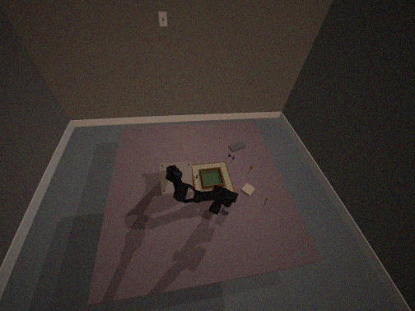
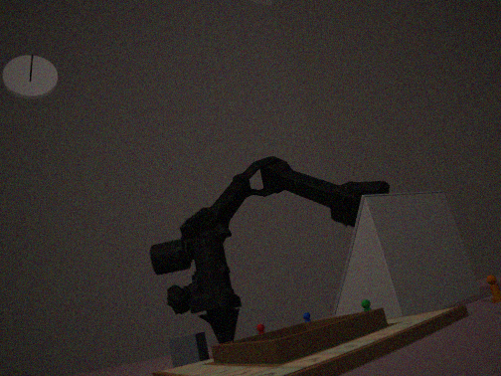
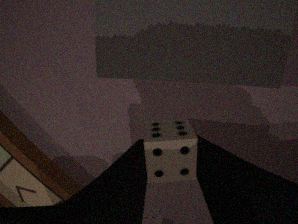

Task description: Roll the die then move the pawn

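Now: gripper tip 10 mm past the red pawn, 100 mm to the right of it and 20 mm below it. Round my gripper tip: green-felt tray: 30 mm ahead, 220 mm to the left; then white die: right at my gripper tip; then blue pawn: 100 mm behind, 110 mm to the left, 20 mm above.
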